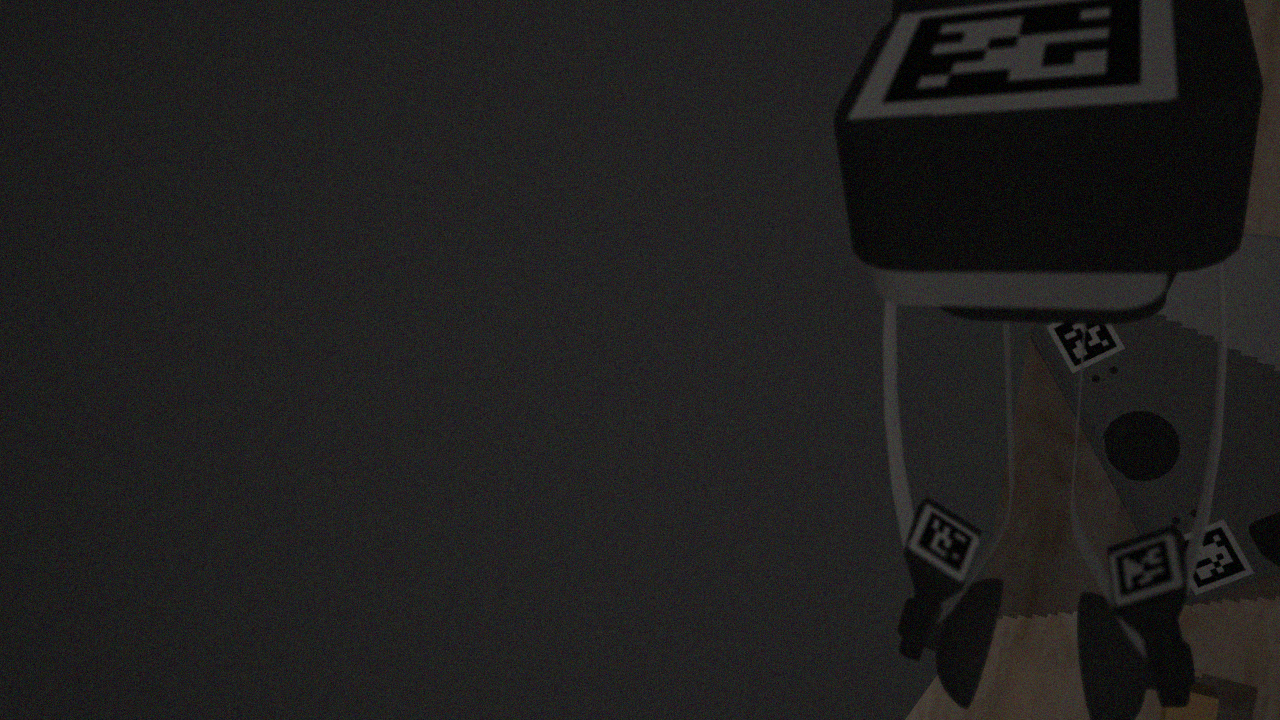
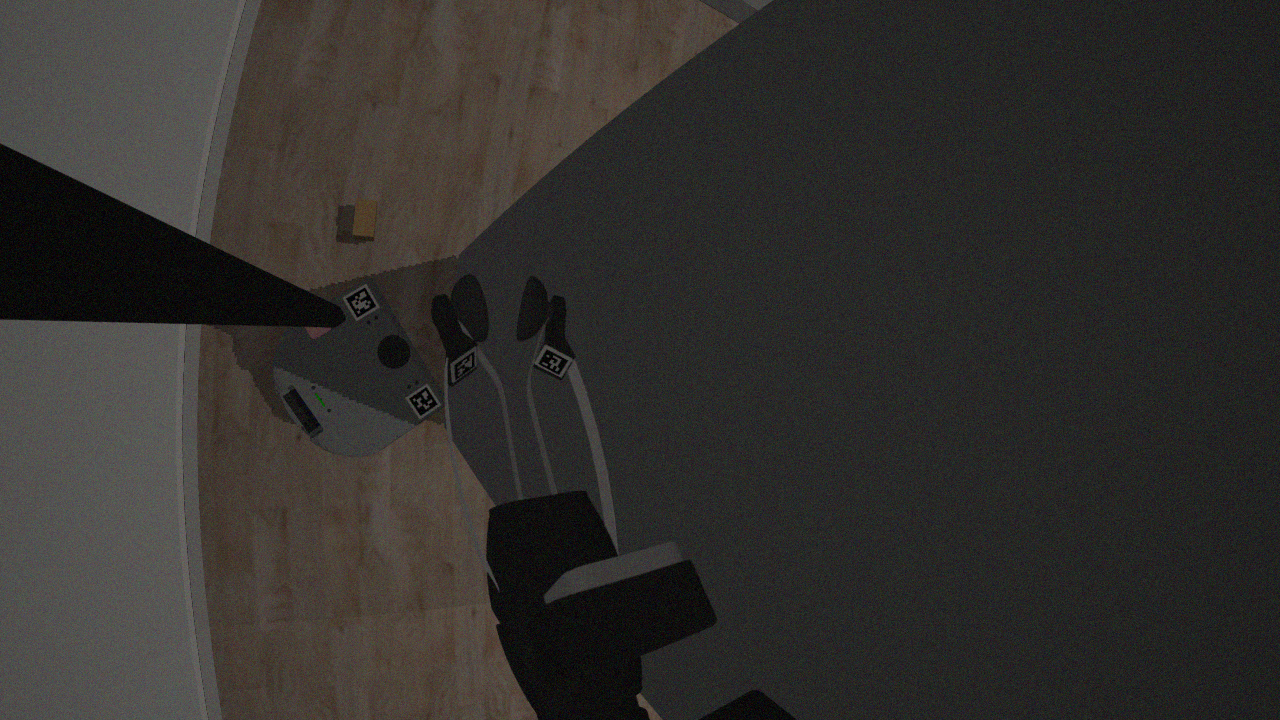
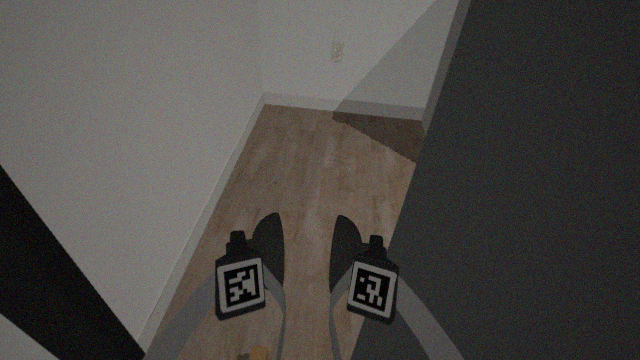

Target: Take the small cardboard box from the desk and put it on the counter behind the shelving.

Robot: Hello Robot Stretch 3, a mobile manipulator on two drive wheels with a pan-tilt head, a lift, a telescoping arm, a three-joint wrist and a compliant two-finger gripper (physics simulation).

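Pixels of known places: gripper, fingertip midpoint: [image 1: 1036, 698] [image 2: 496, 282]; robot's base at its link origin: [image 1: 1138, 443] [image 2: 392, 349].
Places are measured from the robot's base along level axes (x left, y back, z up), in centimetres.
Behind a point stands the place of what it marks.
Note:
A small yellow-brown box [image 1: 1186, 709] @(x 28.8, y -9.5, z 6.1 cm) [image 2: 364, 219] @(x 30.8, y -10.1, z 6.0 cm) [image 3: 259, 353] lies on the wooden floor near the robot's base; I cannot tell whether it is the task's cardboard box. My gripper [image 1: 1038, 653] @(x 4.2, y -8.7, z 96.5 cm) [image 2: 502, 307] @(x 4.2, y -8.7, z 96.5 cm) [image 3: 306, 240] @(x 4.2, y -8.7, z 96.5 cm) is partly open, with a gap between its fingertips and nothing in it. It hangs in the air above the floor, well above and to one side of the box, beside a large dark grey surface [image 1: 447, 358] @(x -7.9, y -12.6, z 114.0 cm) [image 2: 895, 358] @(x -4.1, y -15.4, z 115.9 cm) [image 3: 540, 175]. I cannot tell which piece of furniture that surface belongs to. The desk and the counter cannot be made out.
My base [image 1: 1199, 394] @(x -2.4, y 7.2, z 16.0 cm) [image 2: 358, 394] @(x -3.6, y 11.4, z 16.0 cm) stands on the floor [image 2: 358, 537] @(x -35.7, y 36.0, z 0.0 cm) [image 3: 310, 160], close to the dark surface. The black mast [image 2: 134, 259] @(x 12.1, y 4.9, z 105.2 cm) [image 3: 45, 260] rises at the left. A pale wall [image 2: 89, 447] @(x 14.8, y 48.2, z 40.8 cm) [image 3: 125, 100] runs along the left, and another wall with an outlet [image 3: 337, 51] closes the far end.

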